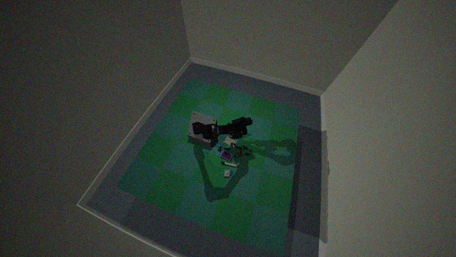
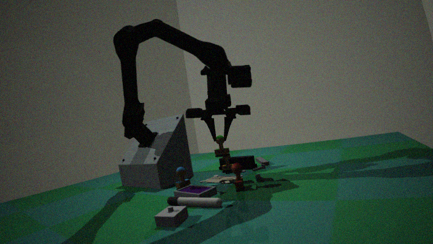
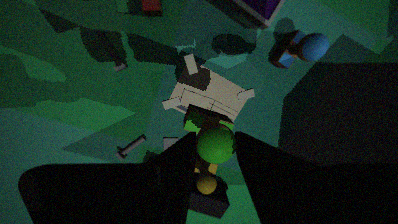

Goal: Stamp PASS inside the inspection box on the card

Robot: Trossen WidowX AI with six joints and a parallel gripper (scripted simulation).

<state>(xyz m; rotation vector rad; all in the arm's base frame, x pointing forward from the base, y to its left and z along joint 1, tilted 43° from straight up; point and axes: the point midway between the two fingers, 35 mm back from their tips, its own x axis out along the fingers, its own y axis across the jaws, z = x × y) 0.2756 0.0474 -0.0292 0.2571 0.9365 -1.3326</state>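
Now: gripper tip 10 mm past the pale card, 10 mm to the left of it and 120 mm above it. Round my gripper tip: yellow-knobbed stamp (50 mm behind, 90 mm to the left, 100 mm below); blue-knobbed stamp (70 mm behind, 110 mm to the right, 100 mm below); green-knobbed stamp (30 mm below).
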